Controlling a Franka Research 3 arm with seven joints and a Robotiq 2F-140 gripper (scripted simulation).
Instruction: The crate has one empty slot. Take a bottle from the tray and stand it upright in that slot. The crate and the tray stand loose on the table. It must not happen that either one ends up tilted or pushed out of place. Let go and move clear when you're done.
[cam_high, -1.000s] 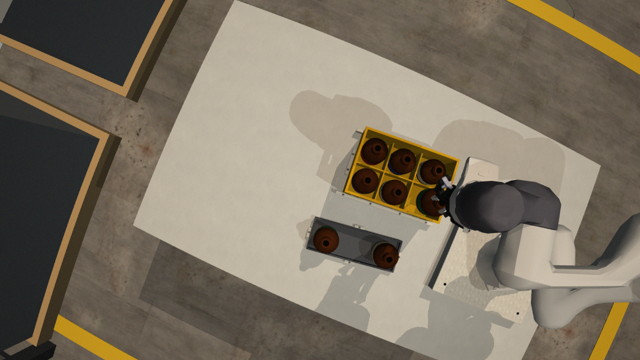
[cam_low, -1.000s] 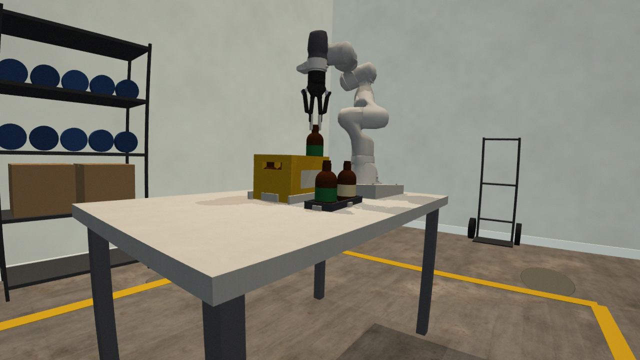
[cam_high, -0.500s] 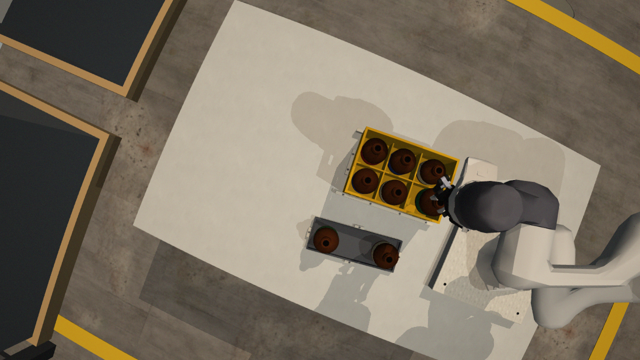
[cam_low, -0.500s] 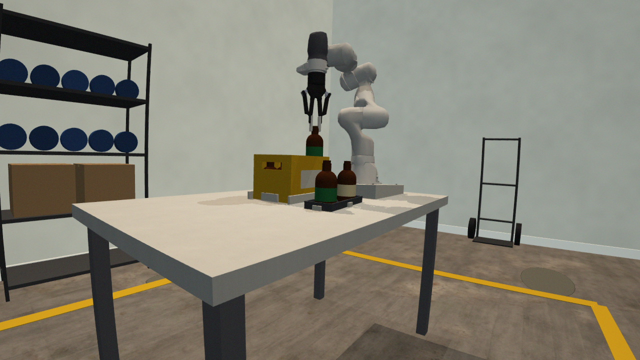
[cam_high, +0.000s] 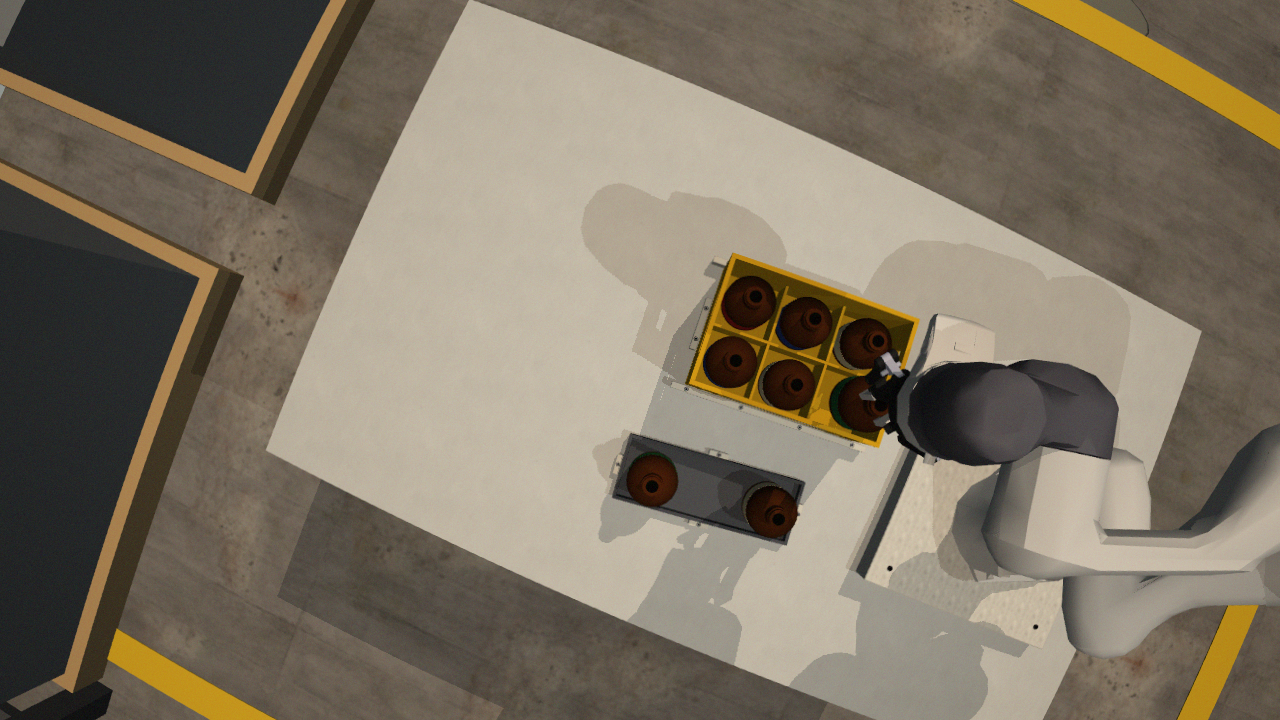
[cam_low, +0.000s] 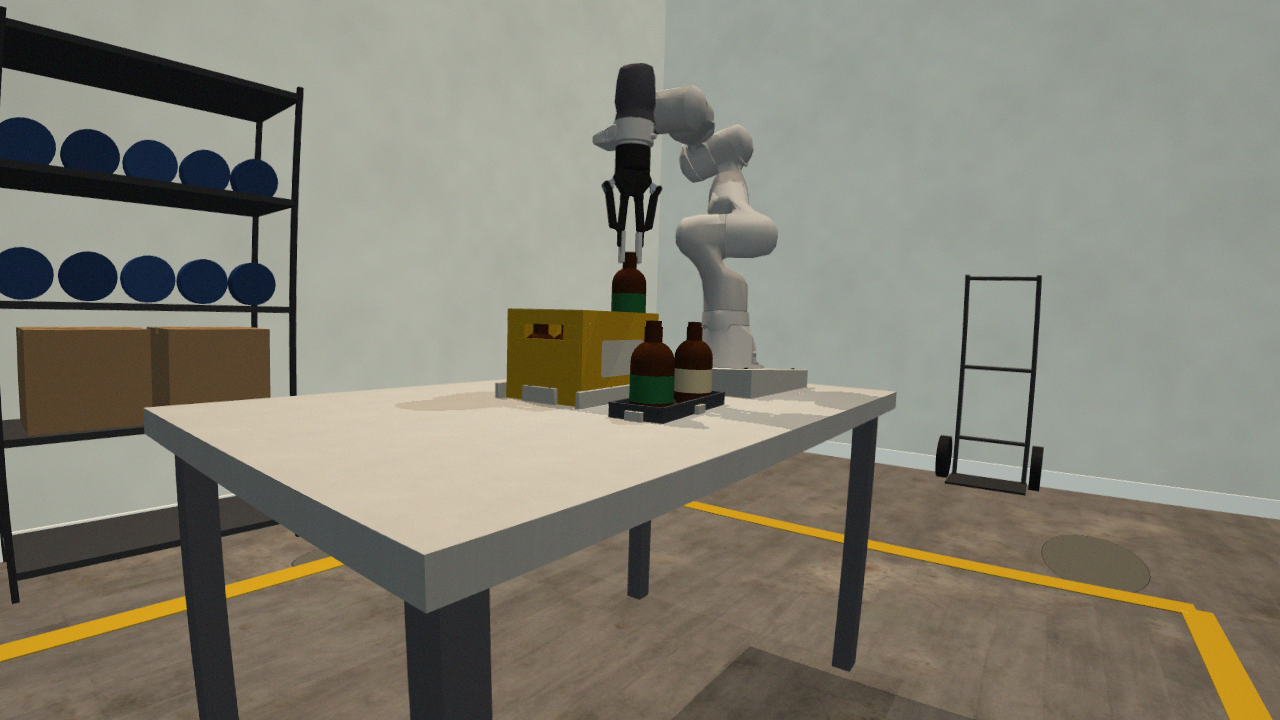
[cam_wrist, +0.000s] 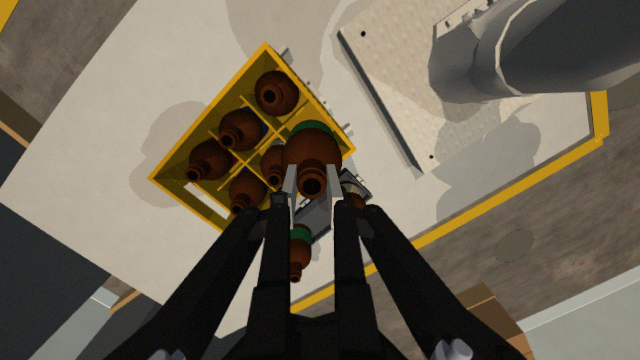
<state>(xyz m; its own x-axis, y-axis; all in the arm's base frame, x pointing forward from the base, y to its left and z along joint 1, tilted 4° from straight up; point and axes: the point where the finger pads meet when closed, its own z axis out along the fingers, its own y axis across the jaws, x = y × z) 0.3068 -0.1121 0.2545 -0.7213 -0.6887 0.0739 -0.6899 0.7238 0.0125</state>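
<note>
Now: hand 8 cm short of the yellow crate, 5 cm to the left of it and 23 cm above it. Round my hand: dark tray (15 cm ahead, 18 cm to the left, 30 cm below).
</note>
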